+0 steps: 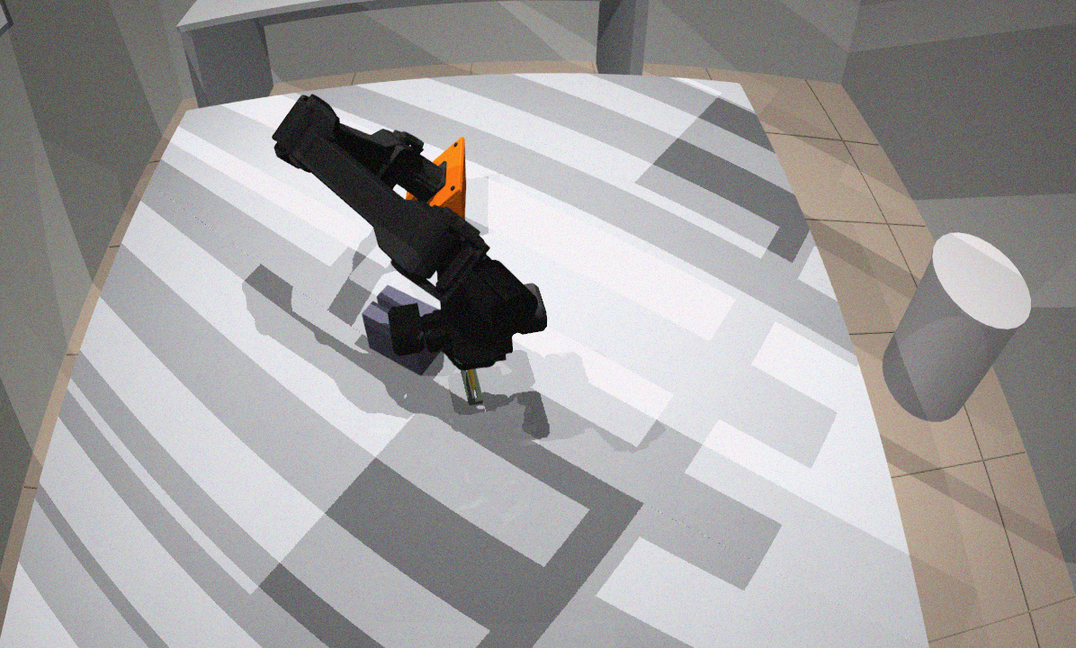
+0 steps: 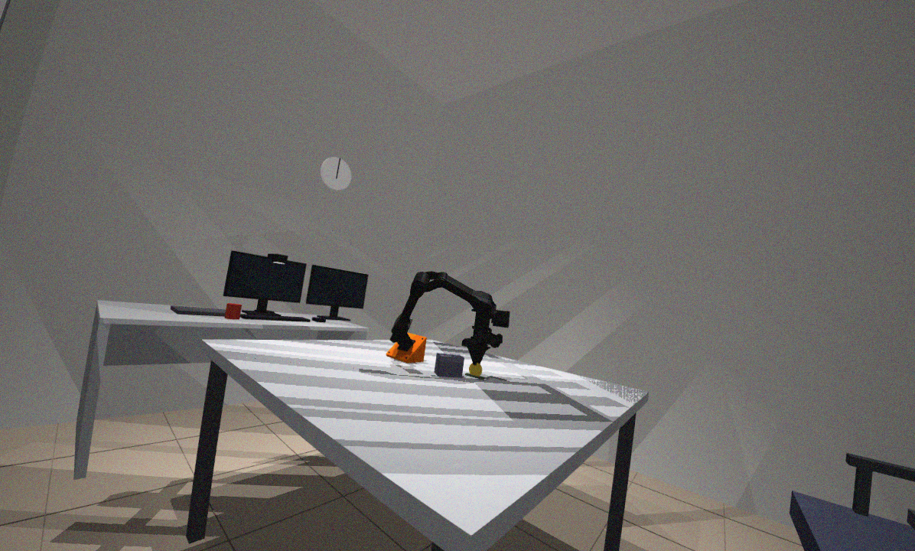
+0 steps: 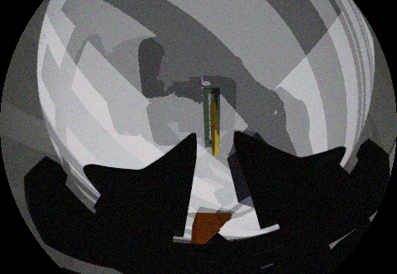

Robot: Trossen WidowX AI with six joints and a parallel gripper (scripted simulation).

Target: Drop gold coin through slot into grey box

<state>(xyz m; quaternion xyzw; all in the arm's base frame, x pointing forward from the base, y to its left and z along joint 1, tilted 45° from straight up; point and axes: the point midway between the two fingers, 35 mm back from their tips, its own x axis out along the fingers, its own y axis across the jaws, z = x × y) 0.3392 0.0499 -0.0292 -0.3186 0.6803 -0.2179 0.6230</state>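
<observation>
My gripper tip is 2 cm above the gold coin.
</observation>
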